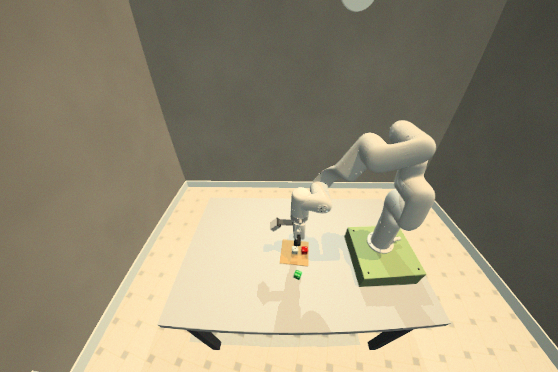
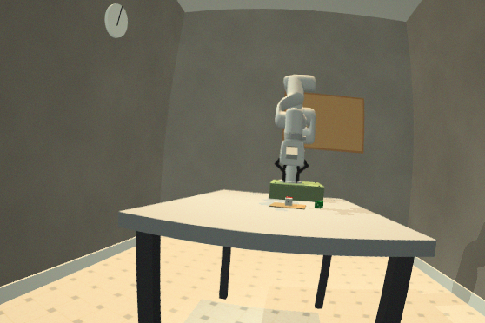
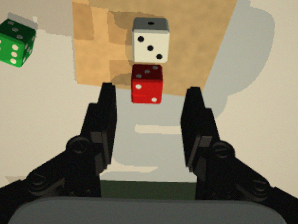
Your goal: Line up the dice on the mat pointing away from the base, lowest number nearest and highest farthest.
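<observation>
Right now my hand is 13 cm to the right of the green die, 10 cm above it and 1 cm short of it. The rest, counted from my hand: red die: 10 cm below, 4 cm behind, 1 cm to the left; white die: 10 cm below; mat: 11 cm below.
</observation>
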